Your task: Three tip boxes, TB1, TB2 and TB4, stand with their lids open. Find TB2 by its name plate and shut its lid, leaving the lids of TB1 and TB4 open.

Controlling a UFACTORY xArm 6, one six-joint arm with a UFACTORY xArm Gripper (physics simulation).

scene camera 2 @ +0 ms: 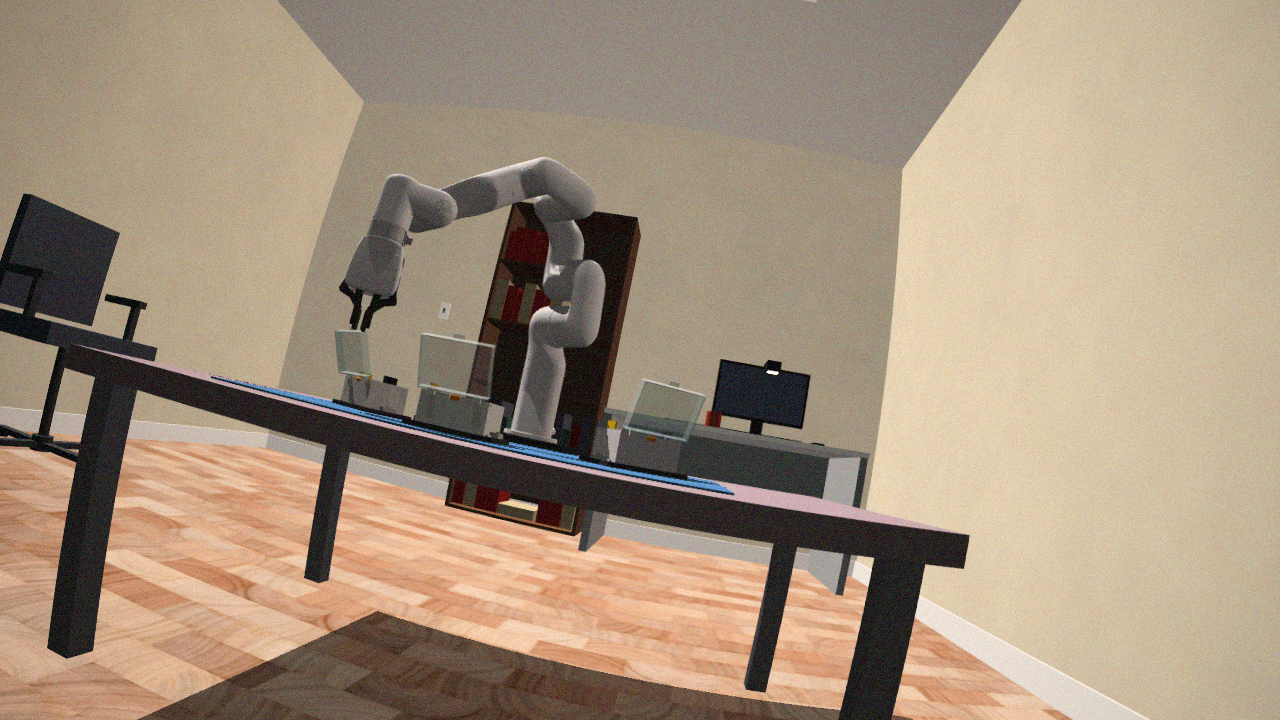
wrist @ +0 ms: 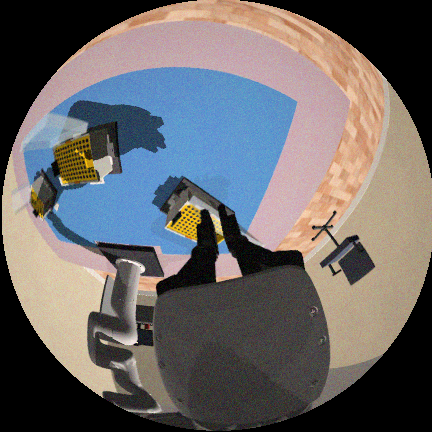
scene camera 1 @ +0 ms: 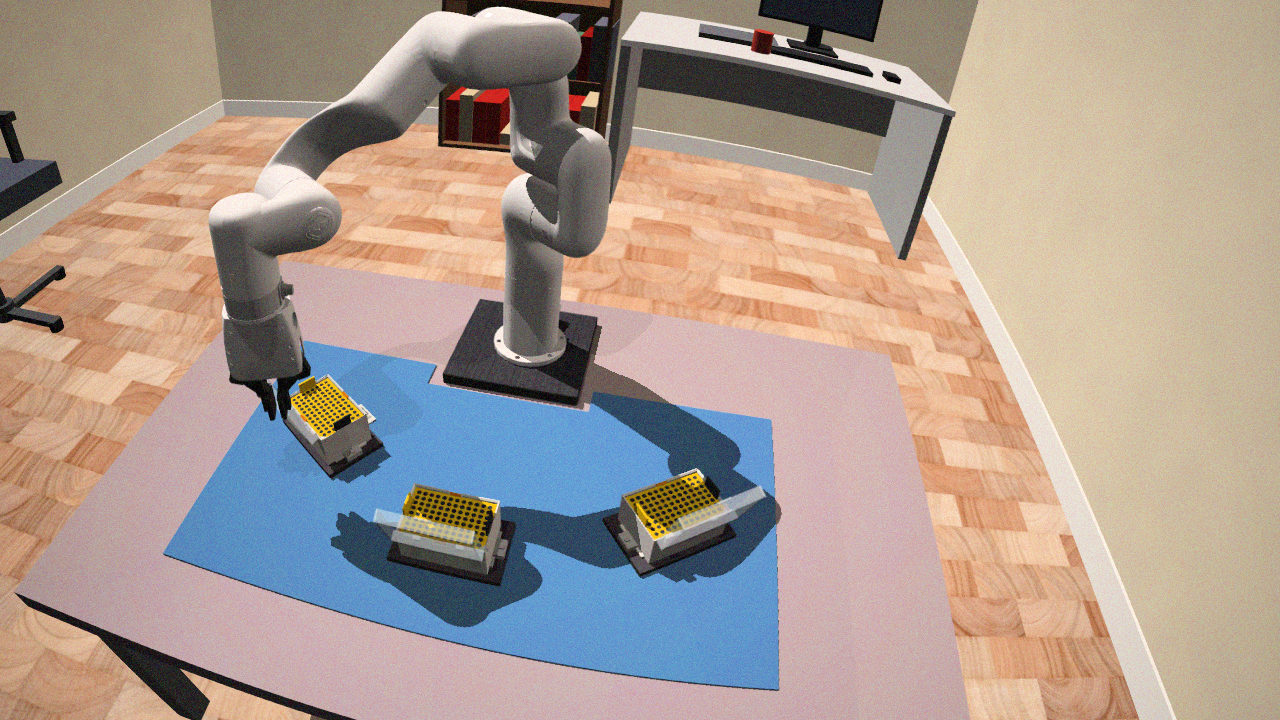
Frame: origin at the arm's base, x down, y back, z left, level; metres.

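Seen in the pictures: gripper, fingertip midpoint: (scene camera 2: 358, 330) (wrist: 215, 215) (scene camera 1: 279, 413); arm's base, origin of the base link: (scene camera 2: 530, 438) (wrist: 130, 264) (scene camera 1: 529, 343).
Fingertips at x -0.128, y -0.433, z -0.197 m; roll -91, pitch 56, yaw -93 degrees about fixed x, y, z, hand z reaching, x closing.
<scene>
Pixels of each thing's middle, then the offset from my fingertips to it. Level surfaces: height alone.
- TB2, body centre: (scene camera 1: 324, 403) (scene camera 2: 376, 379) (wrist: 199, 229) dy +0.107, dx +0.078, dz -0.015 m
- middle box, body centre: (scene camera 1: 447, 514) (scene camera 2: 464, 395) (wrist: 69, 163) dy +0.007, dx +0.078, dz +0.256 m
- right box, body centre: (scene camera 1: 677, 501) (scene camera 2: 639, 432) dy +0.147, dx +0.078, dz +0.523 m
- blue mat, its level: dx +0.143 m
- pink table, its level: dx +0.146 m
TB2 (scene camera 1: 329, 407) (wrist: 186, 220) is the left tip box, with a yellow tip rack; its name plate is unreadable now. Its clear lid (scene camera 2: 351, 351) stands upright and open. In the wrist view the lid is nearly edge-on and partly hidden behind a finger. My gripper (scene camera 1: 277, 416) (scene camera 2: 359, 327) (wrist: 215, 215) is nearly shut, with a small gap between the fingers, at the lid side of TB2, close to the lid's top edge. I cannot tell whether it touches. The middle box (scene camera 1: 452, 513) (wrist: 77, 161) and the right box (scene camera 1: 669, 504) have open lids; their plates are unreadable.
The boxes stand on a blue mat (scene camera 1: 572, 617) on the pink table (scene camera 1: 850, 537). The robot's black base plate (scene camera 1: 465, 358) is at the table's back. A desk (scene camera 1: 662, 35), a bookshelf and an office chair (scene camera 2: 58, 259) stand beyond the table.
</scene>
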